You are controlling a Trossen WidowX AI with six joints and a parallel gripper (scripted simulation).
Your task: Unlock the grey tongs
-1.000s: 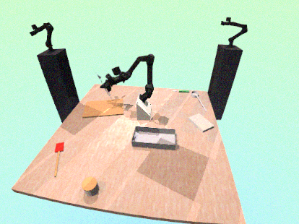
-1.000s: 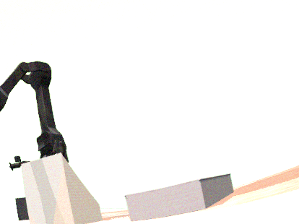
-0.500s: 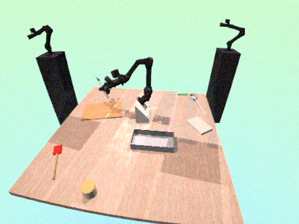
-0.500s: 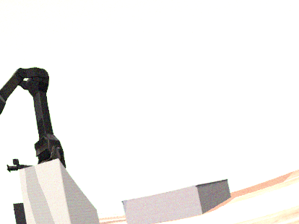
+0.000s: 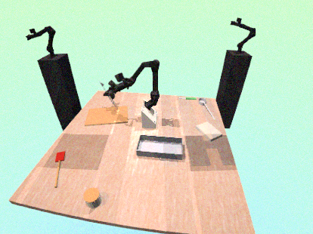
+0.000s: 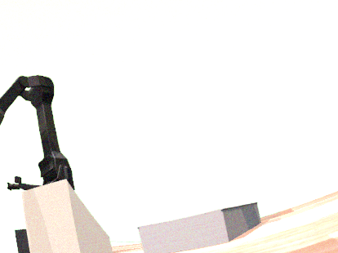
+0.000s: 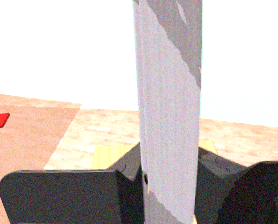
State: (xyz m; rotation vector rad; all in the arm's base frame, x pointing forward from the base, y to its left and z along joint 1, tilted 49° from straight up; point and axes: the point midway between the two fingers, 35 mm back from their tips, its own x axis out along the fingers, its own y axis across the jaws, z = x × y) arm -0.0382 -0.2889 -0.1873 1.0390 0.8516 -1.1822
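My gripper tip is 21 cm above the wooden board. From my gripper tip the other things lie so: red spatula 55 cm ahead, 21 cm below, 18 cm to the right; then grey roasting tin 47 cm to the left, 38 cm ahead, 19 cm below; then green-handled tool 75 cm to the left, 33 cm behind, 21 cm below.
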